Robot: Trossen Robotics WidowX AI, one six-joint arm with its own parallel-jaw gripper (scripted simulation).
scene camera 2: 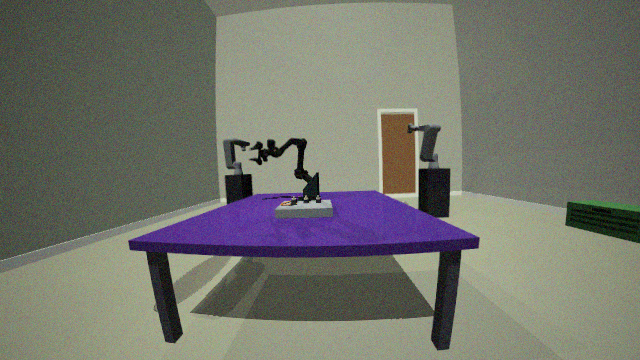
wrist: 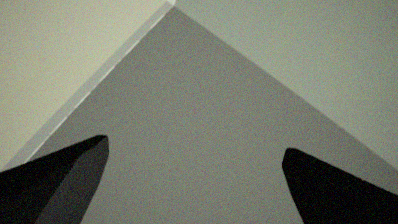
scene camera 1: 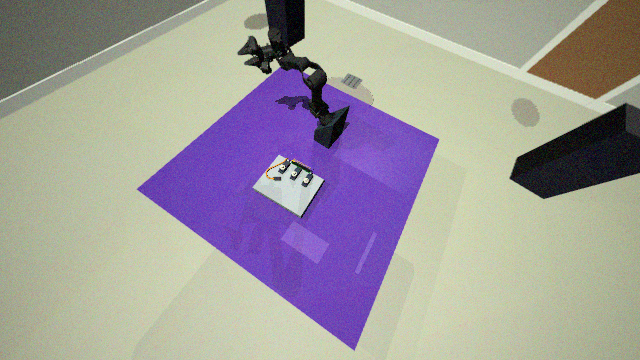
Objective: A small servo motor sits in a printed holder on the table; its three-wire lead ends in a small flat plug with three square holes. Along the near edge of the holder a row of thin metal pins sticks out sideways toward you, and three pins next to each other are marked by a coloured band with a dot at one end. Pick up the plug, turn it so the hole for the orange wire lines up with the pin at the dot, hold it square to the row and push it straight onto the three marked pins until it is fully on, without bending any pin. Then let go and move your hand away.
Labels:
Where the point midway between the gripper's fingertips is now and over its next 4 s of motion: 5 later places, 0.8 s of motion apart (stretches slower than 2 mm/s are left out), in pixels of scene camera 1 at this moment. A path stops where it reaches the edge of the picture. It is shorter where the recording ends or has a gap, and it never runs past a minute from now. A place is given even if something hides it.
My gripper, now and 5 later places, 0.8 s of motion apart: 241, 59; 239, 59; 235, 63; 231, 72; 229, 84; 230, 97

